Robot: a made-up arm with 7 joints.
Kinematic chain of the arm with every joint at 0, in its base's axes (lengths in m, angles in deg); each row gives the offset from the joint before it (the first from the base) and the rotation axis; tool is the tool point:
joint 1: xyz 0 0 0 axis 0 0.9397 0.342
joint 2: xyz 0 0 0 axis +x
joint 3: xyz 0 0 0 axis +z
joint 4: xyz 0.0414 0 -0.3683 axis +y
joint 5: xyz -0.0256 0 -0.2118 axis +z
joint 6: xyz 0 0 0 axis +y
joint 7: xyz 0 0 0 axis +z
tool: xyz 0 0 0
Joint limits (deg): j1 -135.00..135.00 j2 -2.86..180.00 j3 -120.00..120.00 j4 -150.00..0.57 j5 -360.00..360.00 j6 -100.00..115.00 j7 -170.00..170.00
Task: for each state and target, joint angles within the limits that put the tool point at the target. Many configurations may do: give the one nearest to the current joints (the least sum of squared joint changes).
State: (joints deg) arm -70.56 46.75 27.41 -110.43 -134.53 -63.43 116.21
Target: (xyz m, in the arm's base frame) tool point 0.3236 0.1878 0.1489
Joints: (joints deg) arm -61.78 42.26 27.83 -110.83 -134.53 -63.43 116.21
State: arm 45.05 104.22 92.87 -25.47 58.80 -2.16 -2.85
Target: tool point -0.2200 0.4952 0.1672
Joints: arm 68.05 72.98 115.58 -42.01 58.80 -2.16 -2.85
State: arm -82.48 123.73 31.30 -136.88 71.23 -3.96 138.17
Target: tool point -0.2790 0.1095 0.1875
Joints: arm -96.03 137.13 43.32 -124.78 71.23 -3.96 138.17
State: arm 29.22 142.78 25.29 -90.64 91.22 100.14 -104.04
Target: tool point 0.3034 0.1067 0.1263
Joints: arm 34.59 148.36 26.00 -126.97 91.22 100.14 -104.04
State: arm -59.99 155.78 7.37 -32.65 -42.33 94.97 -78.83
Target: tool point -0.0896 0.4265 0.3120
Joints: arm -86.75 139.32 -48.98 -61.99 -42.33 94.97 -78.83
